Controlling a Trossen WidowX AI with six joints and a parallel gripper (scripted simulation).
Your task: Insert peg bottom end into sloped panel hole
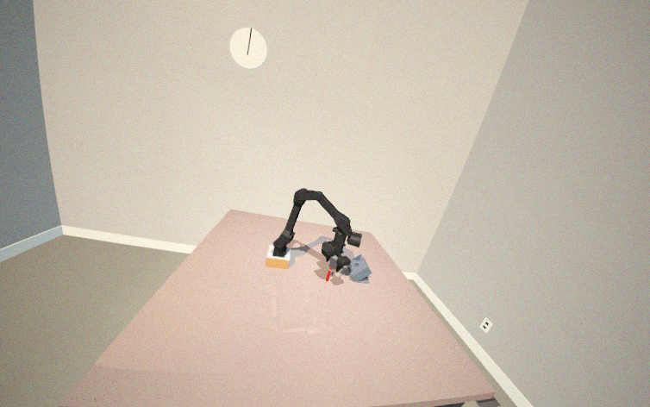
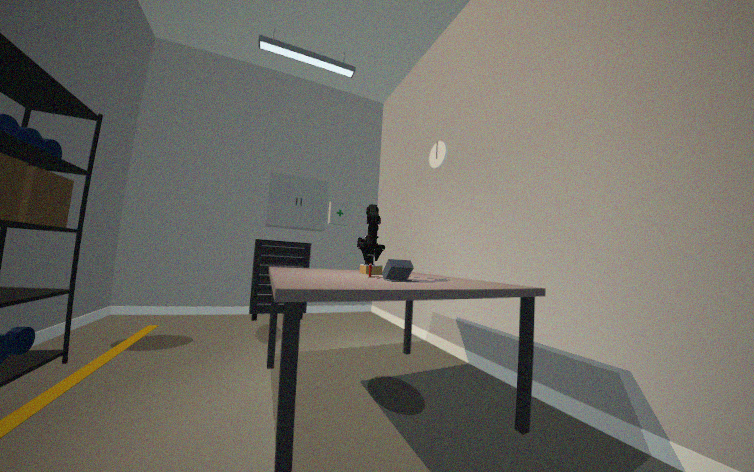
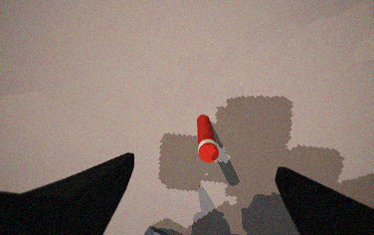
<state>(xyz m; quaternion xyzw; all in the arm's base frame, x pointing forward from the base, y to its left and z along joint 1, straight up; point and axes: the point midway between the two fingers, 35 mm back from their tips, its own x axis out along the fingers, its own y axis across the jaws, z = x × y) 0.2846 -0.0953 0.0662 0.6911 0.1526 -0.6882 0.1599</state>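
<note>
The red peg lies 40 mm below my gripper tip. The rest, counted from my gripper tip: grey sloped panel 190 mm ahead, 80 mm to the left, 40 mm below.
</note>
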